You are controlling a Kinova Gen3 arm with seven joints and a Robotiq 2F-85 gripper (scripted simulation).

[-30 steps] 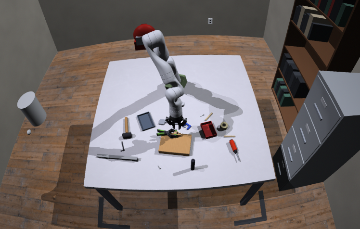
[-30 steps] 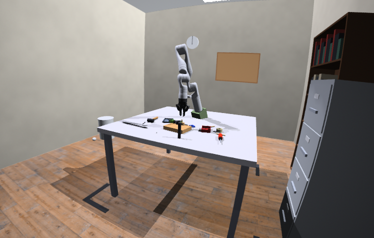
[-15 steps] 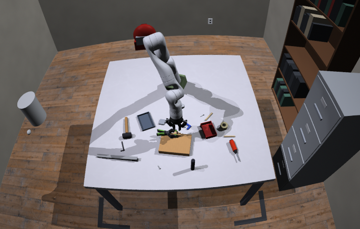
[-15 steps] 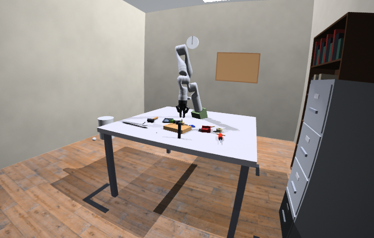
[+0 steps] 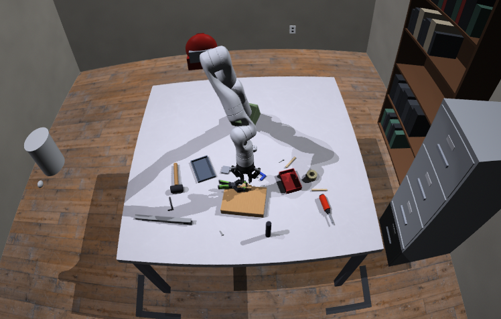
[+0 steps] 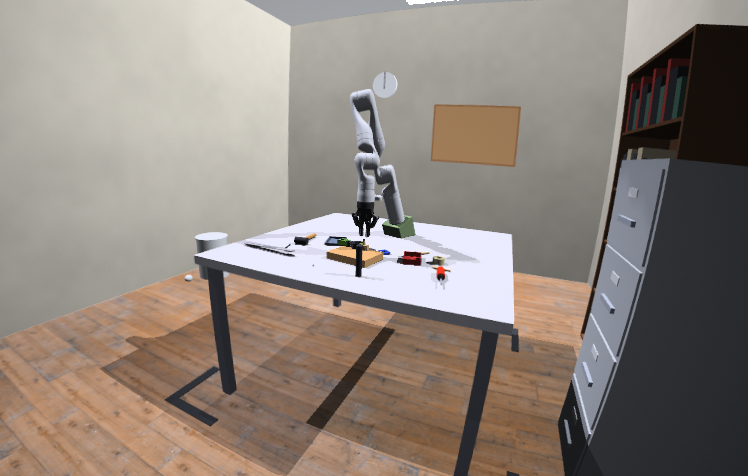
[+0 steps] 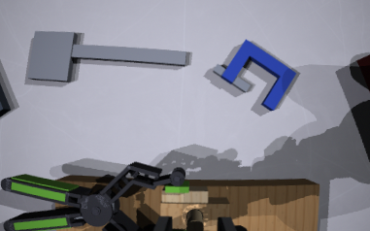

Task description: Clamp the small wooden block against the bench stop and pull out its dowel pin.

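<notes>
My gripper is now 5 cm above the round dowel pin. The rest, counted from my hand: grey t-shaped tool (13 cm behind, 11 cm below, 7 cm to the right); wooden bench board (9 cm below, 5 cm ahead, 2 cm to the right); wooden block (7 cm below).
</notes>
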